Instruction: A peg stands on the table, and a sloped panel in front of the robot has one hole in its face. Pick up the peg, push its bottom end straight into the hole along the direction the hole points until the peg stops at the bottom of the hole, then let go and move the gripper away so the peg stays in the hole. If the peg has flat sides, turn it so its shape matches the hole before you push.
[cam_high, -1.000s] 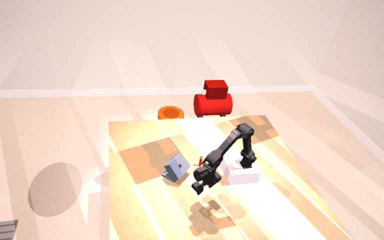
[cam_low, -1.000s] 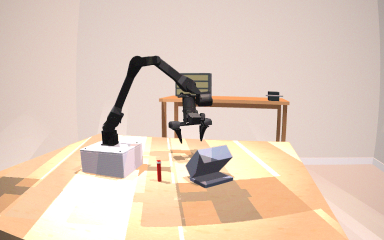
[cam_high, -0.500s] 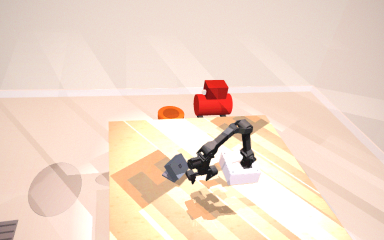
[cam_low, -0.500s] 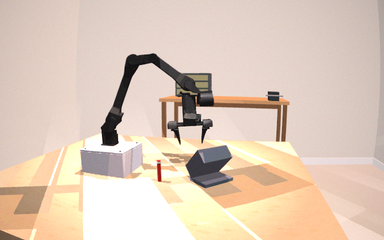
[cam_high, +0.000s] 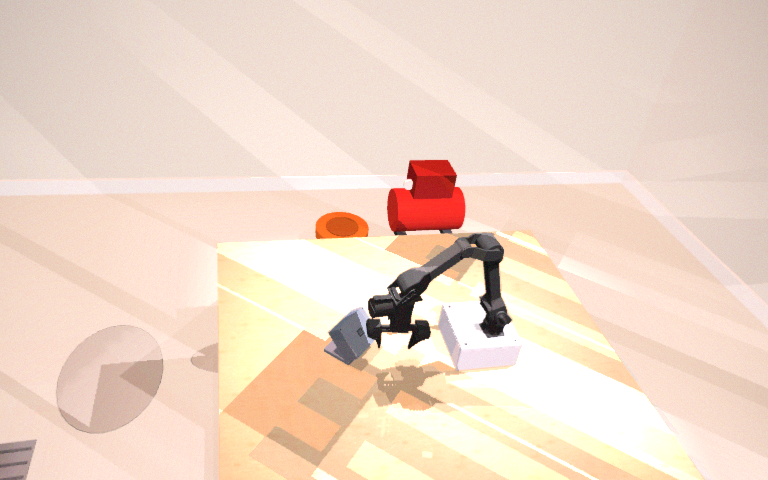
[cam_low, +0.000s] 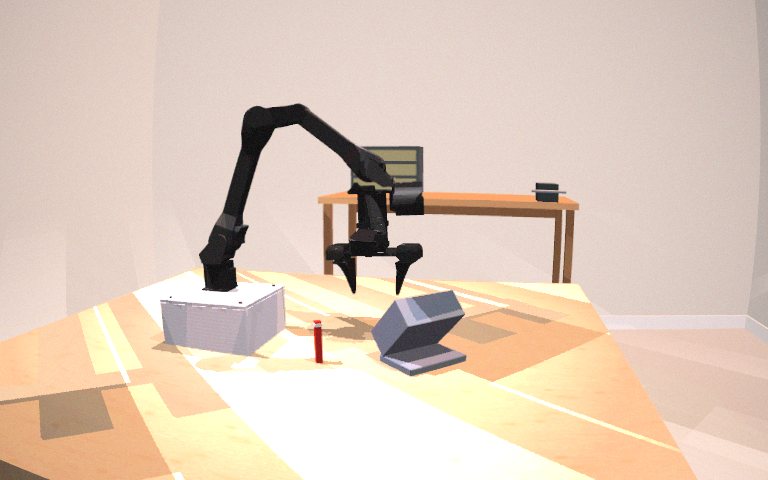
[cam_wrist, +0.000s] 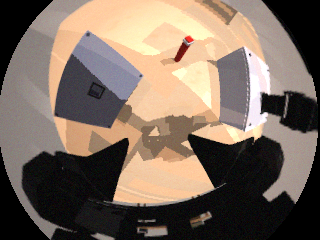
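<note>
Right now my gripper tip is 80 mm past the red peg, 150 mm to the left of it and 40 mm above it. Round my gripper tip: grey sloped panel (90 mm ahead, 110 mm to the right, 30 mm below).
</note>
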